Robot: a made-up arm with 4 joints.
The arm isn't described. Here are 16 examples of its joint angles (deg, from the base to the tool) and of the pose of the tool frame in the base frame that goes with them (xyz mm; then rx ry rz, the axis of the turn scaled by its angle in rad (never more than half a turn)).
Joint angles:
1: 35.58 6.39 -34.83 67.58
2: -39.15 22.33 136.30 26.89
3: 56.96 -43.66 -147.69 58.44
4: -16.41 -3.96 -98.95 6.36
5: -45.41 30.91 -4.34 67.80
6: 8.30 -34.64 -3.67 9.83
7: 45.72 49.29 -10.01 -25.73
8: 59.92 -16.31 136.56 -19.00
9: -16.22 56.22 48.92 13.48
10: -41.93 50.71 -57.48 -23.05
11: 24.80 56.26 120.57 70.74
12: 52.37 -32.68 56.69 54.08
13: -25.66 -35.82 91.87 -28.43
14: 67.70 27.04 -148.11 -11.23
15: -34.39 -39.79 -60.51 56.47
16: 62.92 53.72 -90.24 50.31
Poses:
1: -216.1 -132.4 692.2 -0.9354 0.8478 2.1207
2: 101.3 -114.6 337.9 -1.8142 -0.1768 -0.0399
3: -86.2 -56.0 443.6 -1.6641 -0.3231 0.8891
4: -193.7 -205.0 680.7 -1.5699 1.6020 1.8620
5: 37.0 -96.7 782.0 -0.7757 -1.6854 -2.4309
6: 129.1 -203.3 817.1 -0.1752 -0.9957 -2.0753
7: -234.6 -110.5 755.0 1.7601 -2.5092 -0.4119
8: 218.7 -106.2 570.0 -0.8655 -0.1855 -1.0511
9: 141.6 -58.4 810.6 -0.1999 -1.6905 -1.5576
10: -106.7 -199.1 758.5 1.5950 -1.7120 -1.0818
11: 186.4 -16.7 818.3 1.5875 1.9462 1.5275
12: 100.7 -110.6 862.5 -0.9808 -1.3910 -2.0653
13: 22.2 -81.8 339.9 -1.0336 1.0215 -0.7093
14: 146.7 -229.8 534.7 -1.5456 0.0914 -1.0974
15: 22.8 -162.0 820.6 1.0059 1.2028 2.5688
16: 76.6 -225.8 519.2 -2.4059 -0.0163 -0.0923
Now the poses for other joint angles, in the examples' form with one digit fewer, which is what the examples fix.
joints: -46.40 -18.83 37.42 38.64
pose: 222 -136 519 -1.604 -0.533 -1.117
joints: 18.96 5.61 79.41 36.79
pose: 219 -88 765 -1.138 -1.321 -1.573
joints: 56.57 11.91 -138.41 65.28
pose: 116 -131 480 -2.266 -0.702 0.260
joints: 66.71 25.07 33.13 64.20
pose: -215 -62 797 -0.572 1.339 1.979
